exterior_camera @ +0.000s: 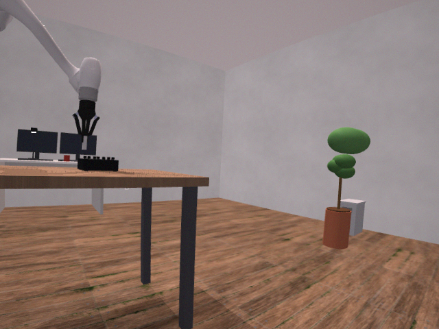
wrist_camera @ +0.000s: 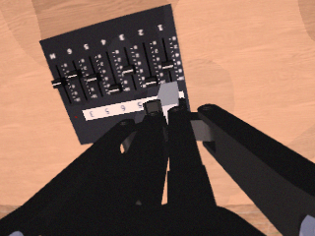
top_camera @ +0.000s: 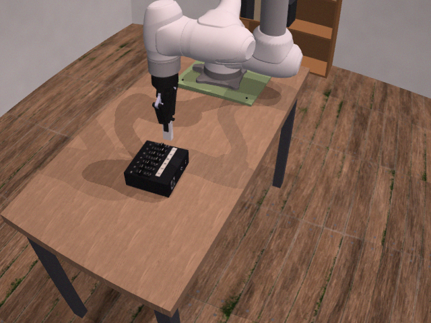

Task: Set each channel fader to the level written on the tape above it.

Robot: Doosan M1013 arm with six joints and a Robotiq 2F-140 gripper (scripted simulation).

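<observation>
My hand is 70 mm above the channel 1 fader and 20 mm to the left of it. Also, from my hand: channel 6 fader: 110 mm ahead, 70 mm below, 40 mm to the right; then channel 2 fader: 70 mm below, 20 mm ahead, 10 mm to the right; then channel 4 fader: 70 mm below, 70 mm ahead, 10 mm to the right.
</observation>
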